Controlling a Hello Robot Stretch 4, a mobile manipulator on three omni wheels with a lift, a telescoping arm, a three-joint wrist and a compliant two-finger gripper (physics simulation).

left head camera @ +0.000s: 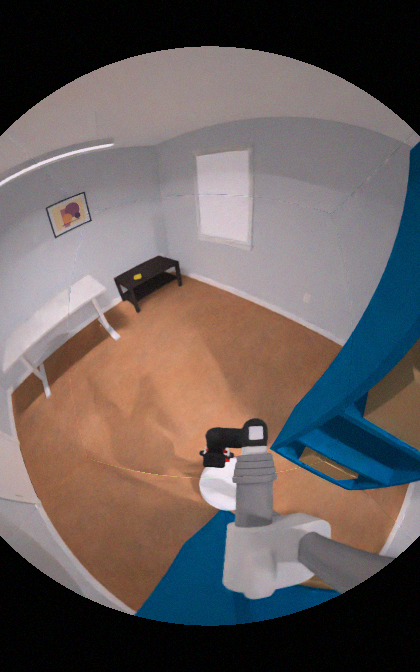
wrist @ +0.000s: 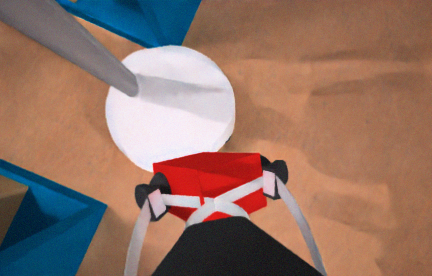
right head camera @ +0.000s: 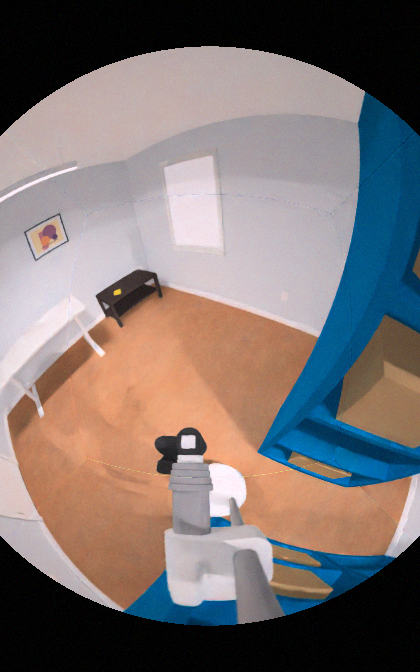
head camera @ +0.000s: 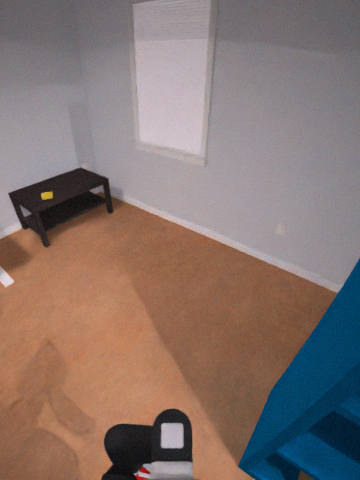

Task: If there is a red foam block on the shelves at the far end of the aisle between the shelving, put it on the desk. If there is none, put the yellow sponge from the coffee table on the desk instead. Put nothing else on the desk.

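Pixels of known places: robot's base, link origin: (wrist: 177,114).
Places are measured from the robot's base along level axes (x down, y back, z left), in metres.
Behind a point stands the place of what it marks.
My gripper (wrist: 211,178) @(x -0.708, y -0.168, z 0.088 m) is shut on a red foam block (wrist: 207,167) @(x -0.781, y -0.150, z 0.088 m) in the wrist view, with a fingertip on each side of it. The block hangs above the floor near the robot's white base. A long white desk (left head camera: 55,315) (right head camera: 42,332) stands along the left wall. A dark coffee table (head camera: 75,185) @(x -0.423, y -2.487, z 1.071 m) (left head camera: 159,266) (right head camera: 135,280) stands in the far corner, right of the desk. A yellow sponge (head camera: 47,195) @(x -0.458, y -2.186, z 1.242 m) (left head camera: 137,276) (right head camera: 117,292) lies on its top. The gripper is far from both desk and coffee table.
A blue shelf unit (head camera: 310,340) @(x -0.636, y -0.597, z -0.567 m) (left head camera: 345,345) (right head camera: 325,350) stands close on the right, with cardboard boxes (right head camera: 385,395) on it. More blue shelving (left head camera: 185,575) (right head camera: 150,595) is at the bottom of the side head views. The robot's round white base (wrist: 170,120) @(x -0.187, y -0.038, z -0.005 m) is beside the gripper.
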